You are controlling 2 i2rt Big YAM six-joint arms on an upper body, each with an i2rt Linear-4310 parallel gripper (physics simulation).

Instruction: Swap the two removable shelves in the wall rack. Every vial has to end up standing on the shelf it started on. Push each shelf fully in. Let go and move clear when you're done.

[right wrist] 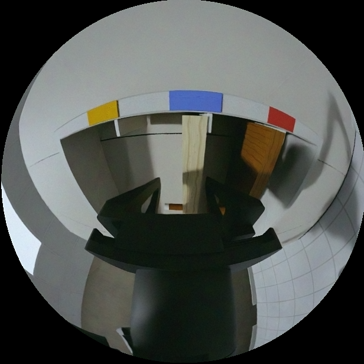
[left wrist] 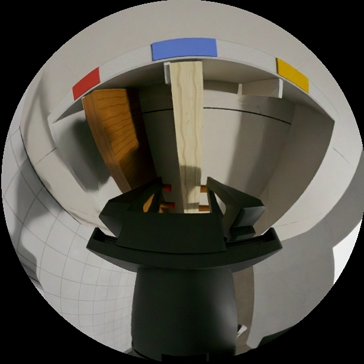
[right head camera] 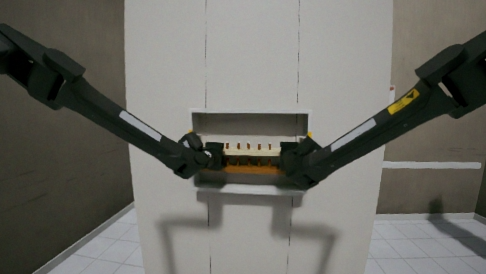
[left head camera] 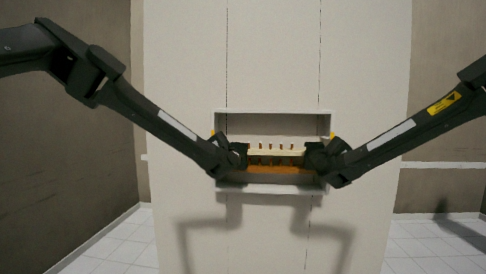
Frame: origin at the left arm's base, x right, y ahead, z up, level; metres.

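Seen in the pictures: left gripper, fingertip midpoint: [right head camera: 220,153]; right gripper, fingertip midpoint: [right head camera: 286,150] [left head camera: 308,150].
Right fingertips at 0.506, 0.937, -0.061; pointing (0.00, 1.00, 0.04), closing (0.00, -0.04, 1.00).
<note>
A point is followed by its place in that frame, as x, y, z.
The pale shelf [left head camera: 276,152] {0.373, 0.912, -0.067} [right head camera: 252,151] {0.368, 0.913, -0.063} [left wrist: 187,115] [right wrist: 194,150] lies level in the wall rack [left head camera: 272,111] {0.352, 0.910, 0.098} [right head camera: 250,111] {0.358, 0.910, 0.098}, at the blue marks. Several white-capped brown vials [left head camera: 270,146] {0.350, 0.945, -0.049} [right head camera: 248,146] {0.350, 0.945, -0.048} stand on it. The orange-brown shelf [left head camera: 280,170] {0.392, 0.911, -0.142} [right head camera: 252,170] {0.370, 0.911, -0.142} [left wrist: 117,135] [right wrist: 261,155] lies below at the red marks, with several red-capped vials [left head camera: 270,162] {0.352, 0.942, -0.117} [left wrist: 167,188] standing on it. My left gripper [left head camera: 242,155] {0.233, 0.938, -0.079} [left wrist: 184,180] and right gripper [right head camera: 287,156] {0.506, 0.937, -0.061} [right wrist: 184,179] are open, fingers above and below the pale shelf near its two ends, with gaps visible in the wrist views.
Yellow marks [left wrist: 292,75] [right wrist: 103,113] sit on the rack's side edges above the blue marks [left wrist: 184,49] [right wrist: 196,101]. A small white support [left wrist: 280,89] [right wrist: 117,128] shows at the yellow level. Red marks [left wrist: 86,83] [right wrist: 282,119] are lowest. The rack's side walls stand close beside both grippers.
</note>
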